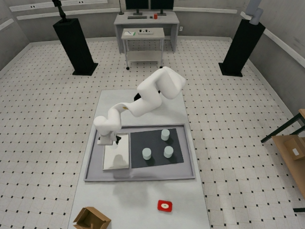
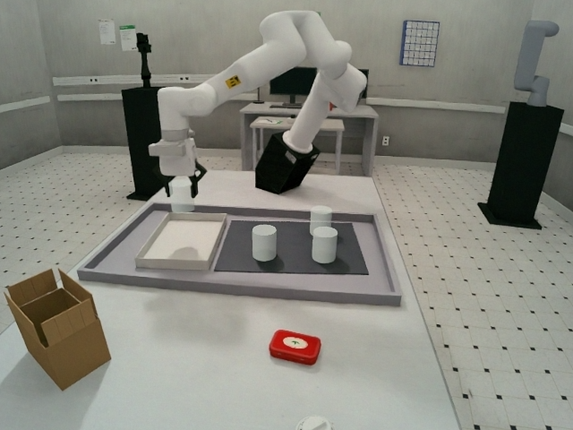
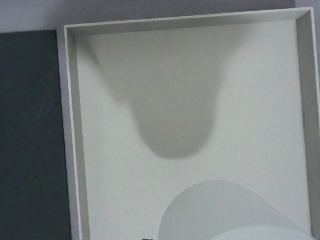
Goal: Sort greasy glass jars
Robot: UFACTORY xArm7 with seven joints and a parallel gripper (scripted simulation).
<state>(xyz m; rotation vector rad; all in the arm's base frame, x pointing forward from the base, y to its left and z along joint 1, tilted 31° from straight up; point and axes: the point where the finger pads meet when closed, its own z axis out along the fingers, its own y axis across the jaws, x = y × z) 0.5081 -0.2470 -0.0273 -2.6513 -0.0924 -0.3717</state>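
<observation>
The white tray is 16 cm below my hand. Round my hand: cardboard box 49 cm ahead, 2 cm to the right, 10 cm below; red tin 37 cm ahead, 41 cm to the left, 15 cm below; dark drying mat 7 cm behind, 31 cm to the left, 16 cm below.
</observation>
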